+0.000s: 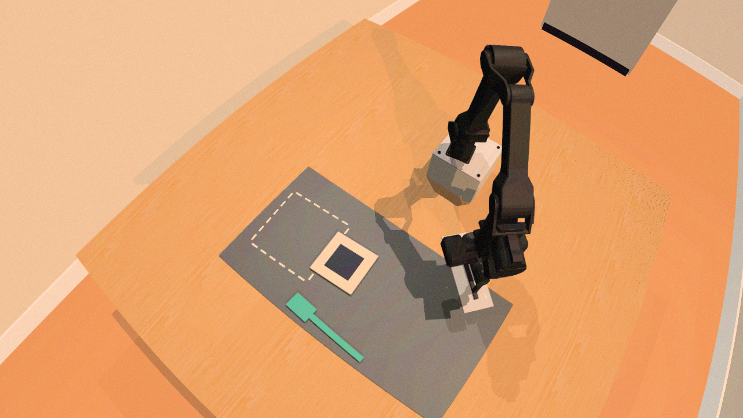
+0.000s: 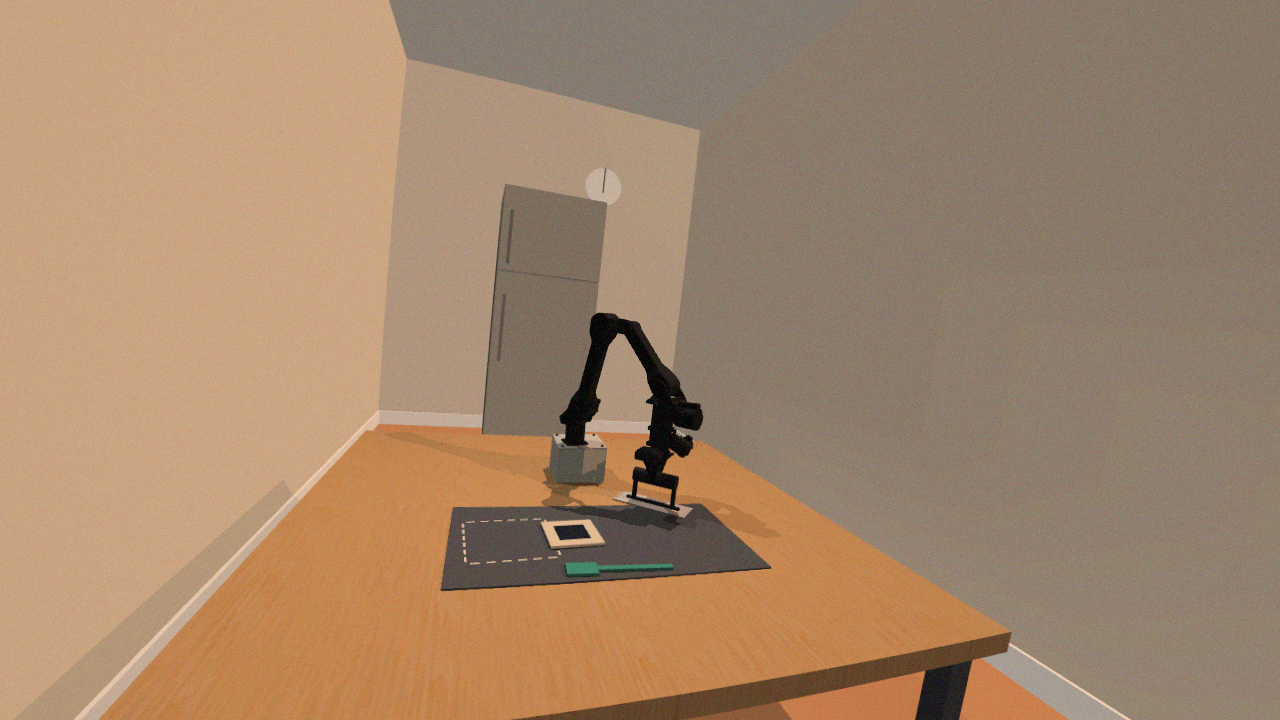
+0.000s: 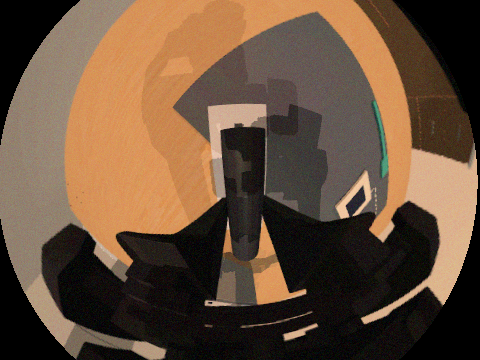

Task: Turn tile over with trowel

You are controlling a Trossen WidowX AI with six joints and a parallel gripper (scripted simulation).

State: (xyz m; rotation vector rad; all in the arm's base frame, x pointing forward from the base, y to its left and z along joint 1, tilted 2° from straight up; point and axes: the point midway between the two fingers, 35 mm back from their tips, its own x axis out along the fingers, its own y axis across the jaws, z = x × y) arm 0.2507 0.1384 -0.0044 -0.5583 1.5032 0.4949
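The trowel lies 3 cm below my gripper tip, 2 cm behind it and 1 cm to the right of it. From my gripper tip the other things lie so: green flat tool: 28 cm ahead, 25 cm to the right, 6 cm below; then square tile: 27 cm to the right, 12 cm ahead, 6 cm below; then grey mat: 21 cm to the right, 14 cm ahead, 8 cm below.
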